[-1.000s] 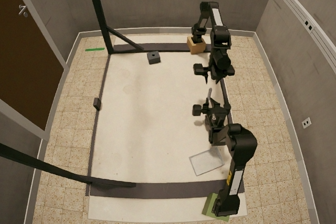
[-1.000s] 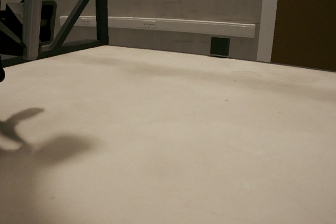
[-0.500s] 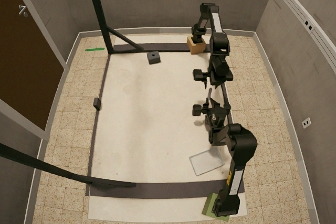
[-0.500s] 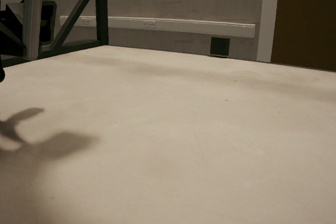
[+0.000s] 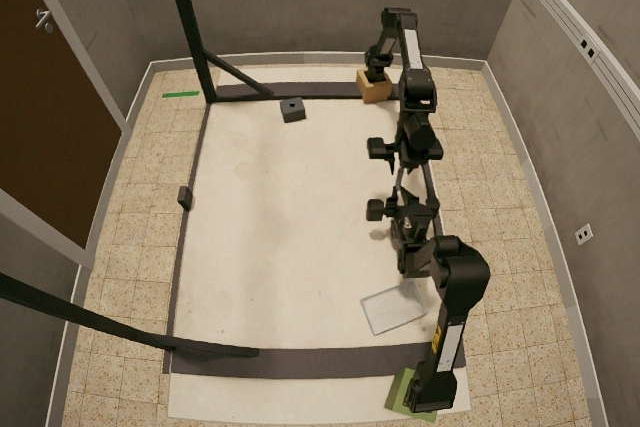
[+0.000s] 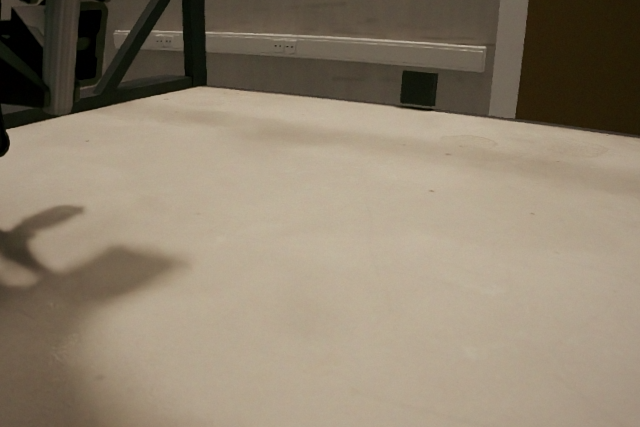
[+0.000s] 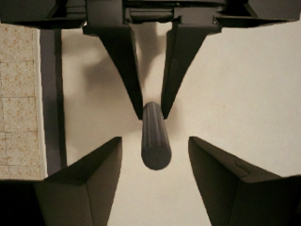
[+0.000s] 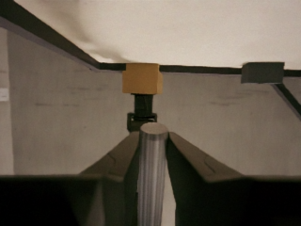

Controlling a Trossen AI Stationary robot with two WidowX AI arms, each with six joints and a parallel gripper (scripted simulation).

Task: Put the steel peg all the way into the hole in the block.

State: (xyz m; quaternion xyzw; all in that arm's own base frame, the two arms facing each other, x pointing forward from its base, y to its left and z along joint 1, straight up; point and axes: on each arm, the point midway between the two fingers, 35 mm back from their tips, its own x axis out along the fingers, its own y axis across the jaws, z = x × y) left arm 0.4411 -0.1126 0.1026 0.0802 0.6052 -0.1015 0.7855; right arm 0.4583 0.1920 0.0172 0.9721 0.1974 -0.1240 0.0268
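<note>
The steel peg is 5 cm below my left hand and 2 cm to the right of it. Round my left hand: clear flat plate 32 cm to the right, 18 cm below, 2 cm behind; dark grey block 34 cm to the left, 29 cm behind, 15 cm below.
Now: right hand 4 cm to the right of the steel peg and 2 cm below it. Round my right hand: clear flat plate 27 cm to the right, 11 cm below, 2 cm behind; then dark grey block 39 cm to the left, 29 cm behind, 8 cm below.
</note>
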